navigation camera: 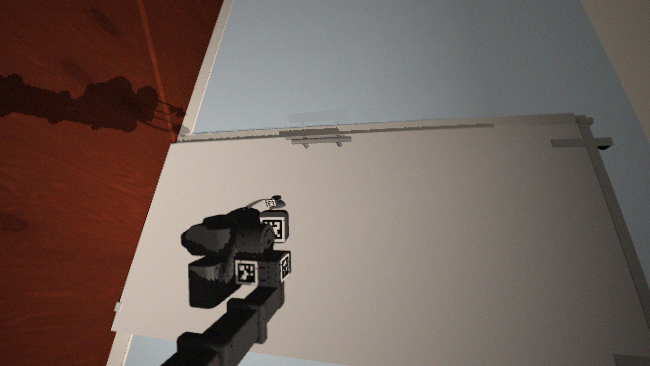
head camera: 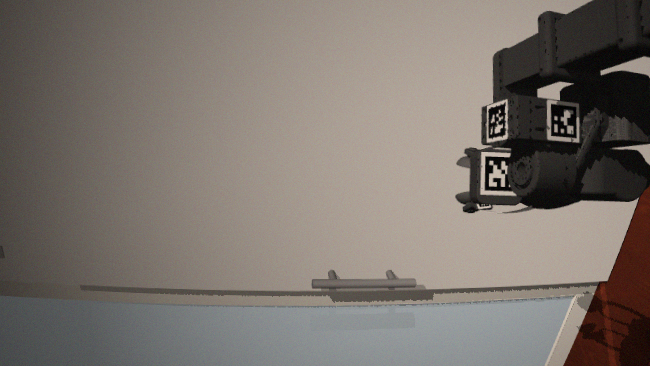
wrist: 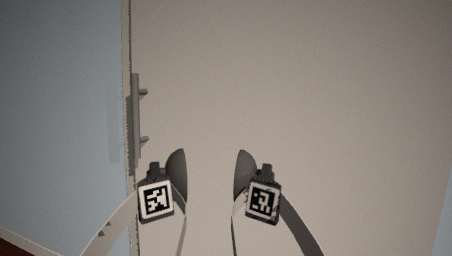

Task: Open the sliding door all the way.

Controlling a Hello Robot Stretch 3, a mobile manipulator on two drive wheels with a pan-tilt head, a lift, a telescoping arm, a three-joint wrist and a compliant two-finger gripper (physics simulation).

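Places are measured from the robot's base along level axes (x down, y ahead, z right), in centimetres.
Pixels of known places: gripper, between the fingertips: (head camera: 463,180).
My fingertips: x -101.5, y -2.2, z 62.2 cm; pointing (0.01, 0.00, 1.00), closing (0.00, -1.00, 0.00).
Observation:
Ahead of a thing's pixels: the offset from my fingertips to its top centre. "spot": to the spot under its first point. Level surfaces: height alone.
The sliding door @(spot: dy -7.3, dx -36.4, dz +55.7 cm) (head camera: 225,150) (navigation camera: 425,225) (wrist: 320,100) is a large plain beige panel. Its bar handle @(spot: dy +27.9, dx +3.2, dz +63.1 cm) (head camera: 364,283) (navigation camera: 321,140) (wrist: 135,115) is grey, on two short posts, close to the door's left edge as the wrist view shows it. My gripper (head camera: 462,180) (wrist: 211,167) is open, its two fingers apart with bare door panel showing between them. It is in front of the panel, to the right of the handle in the wrist view, and not touching the handle. In the navigation view the fingers are partly hidden behind the wrist.
A light blue wall (head camera: 200,335) (navigation camera: 400,65) (wrist: 60,100) lies beyond the handle edge, with a pale baseboard (navigation camera: 207,70) along its foot. A grey rail (navigation camera: 611,205) with a bracket @(spot: dy +22.7, dx -105.9, dz +67.6 cm) (navigation camera: 567,143) runs along the door's top. The floor @(dx +101.5 cm) (head camera: 627,260) (navigation camera: 75,185) is red-brown wood.

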